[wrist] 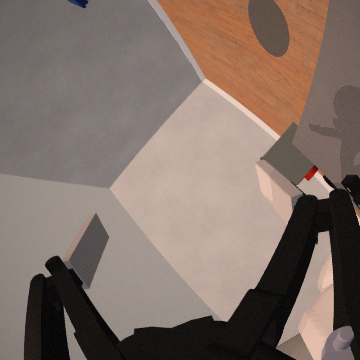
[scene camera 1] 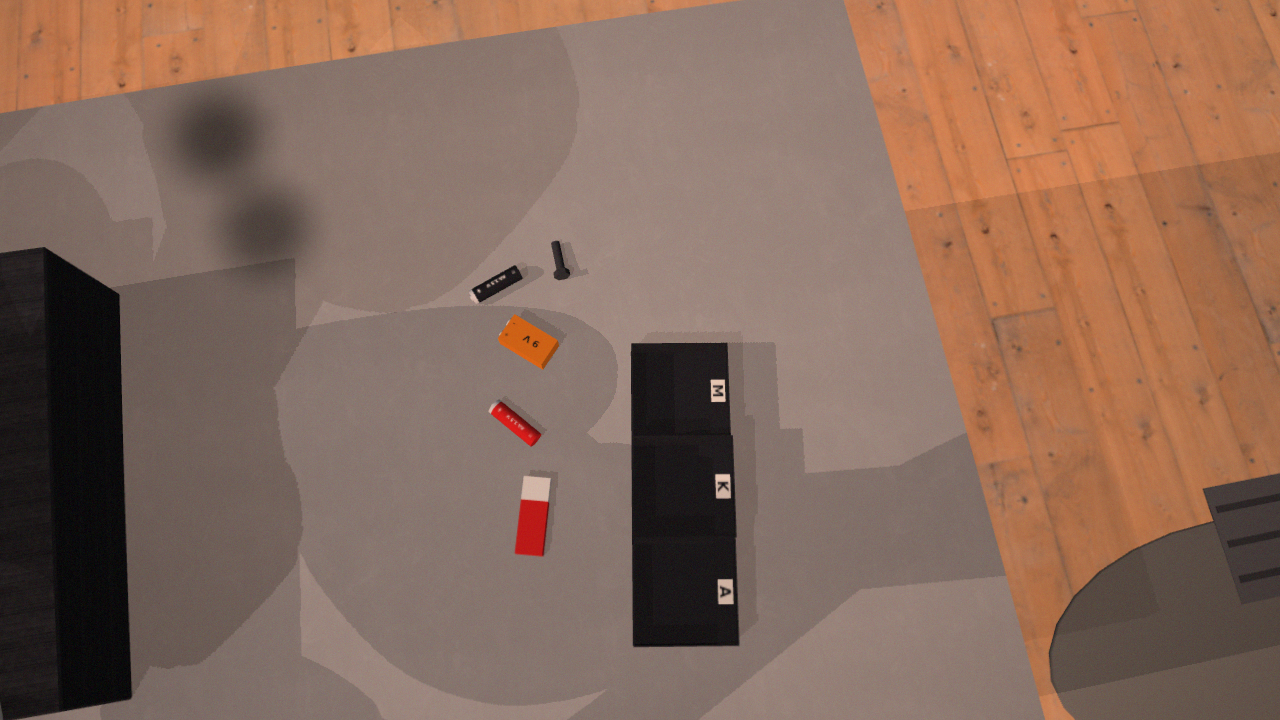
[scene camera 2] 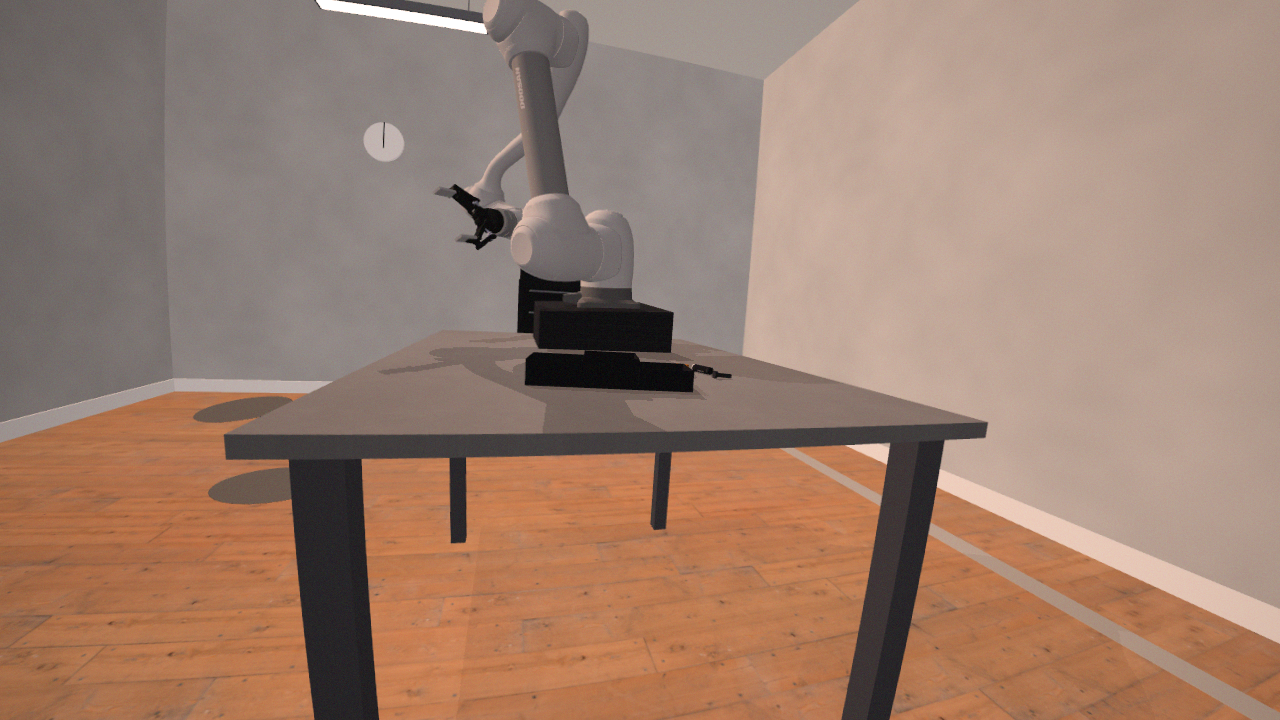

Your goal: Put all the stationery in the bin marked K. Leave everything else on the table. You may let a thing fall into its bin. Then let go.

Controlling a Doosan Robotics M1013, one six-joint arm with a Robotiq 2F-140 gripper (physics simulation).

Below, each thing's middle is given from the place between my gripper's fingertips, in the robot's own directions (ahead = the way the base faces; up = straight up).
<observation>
Now: the red-and-white eraser (scene camera 1: 532,525) 500 mm ahead of my hand, 380 mm to the left of it and 340 mm below it. Round my hand: red battery (scene camera 1: 498,409): 490 mm ahead, 460 mm to the left, 340 mm below; then orange 9 V battery (scene camera 1: 521,337): 530 mm to the left, 510 mm ahead, 330 mm below; then black three-part bin (scene camera 1: 684,573): 630 mm ahead, 390 mm to the left, 320 mm below.
</observation>
